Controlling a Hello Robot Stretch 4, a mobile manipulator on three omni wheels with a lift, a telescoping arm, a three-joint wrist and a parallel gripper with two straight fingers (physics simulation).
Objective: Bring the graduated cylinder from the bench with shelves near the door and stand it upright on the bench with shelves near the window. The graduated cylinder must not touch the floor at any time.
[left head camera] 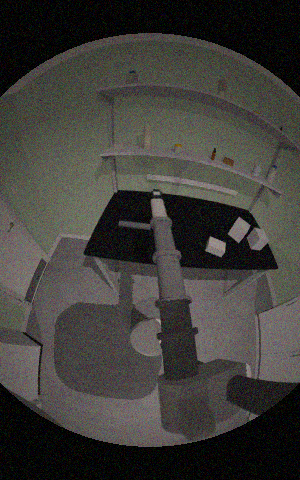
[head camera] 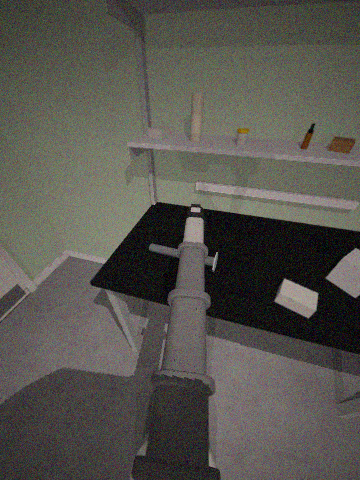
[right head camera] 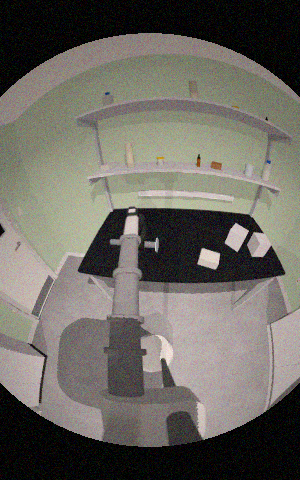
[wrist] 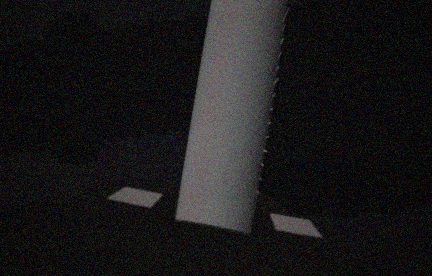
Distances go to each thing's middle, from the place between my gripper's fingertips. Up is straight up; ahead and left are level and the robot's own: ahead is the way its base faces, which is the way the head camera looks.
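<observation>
There is the graduated cylinder (wrist: 231, 114), which I see 7 cm to the left of my hand and 1 cm ahead of it, and also 4 cm above it.
</observation>
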